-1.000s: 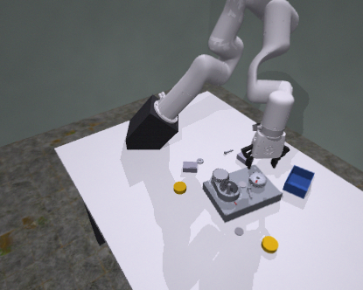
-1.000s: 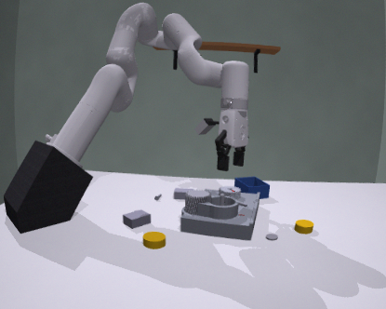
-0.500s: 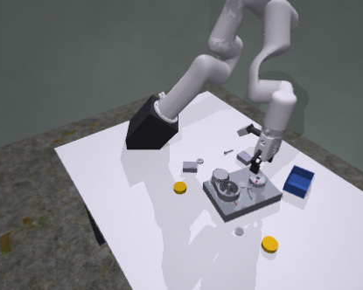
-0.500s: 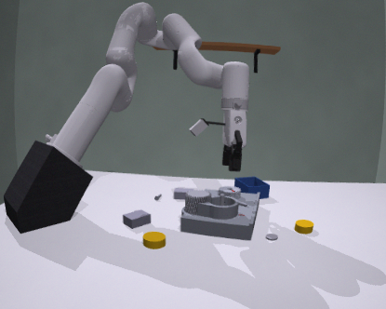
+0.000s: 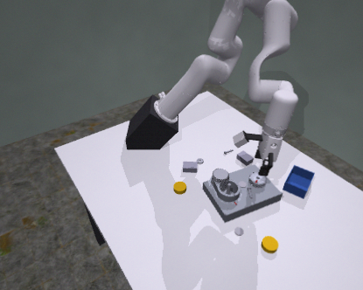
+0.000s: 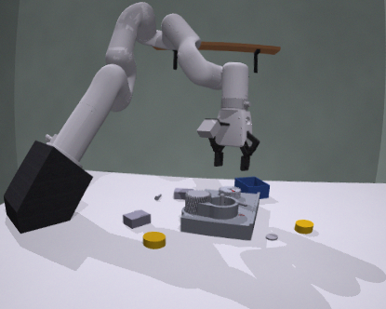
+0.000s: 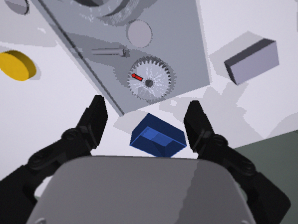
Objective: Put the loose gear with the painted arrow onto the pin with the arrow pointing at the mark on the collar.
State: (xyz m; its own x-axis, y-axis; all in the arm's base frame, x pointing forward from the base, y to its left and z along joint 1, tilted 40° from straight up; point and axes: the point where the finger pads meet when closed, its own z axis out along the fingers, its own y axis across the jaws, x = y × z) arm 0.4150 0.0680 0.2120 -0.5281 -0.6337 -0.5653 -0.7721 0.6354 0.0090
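My gripper is now 8 cm above the grey gear. Also, from my hand: screw (22 cm behind, 13 cm below, 2 cm to the left); then blue bin (16 cm to the left, 12 cm below, 6 cm ahead); then grey disc (17 cm to the right, 13 cm below, 13 cm ahead).
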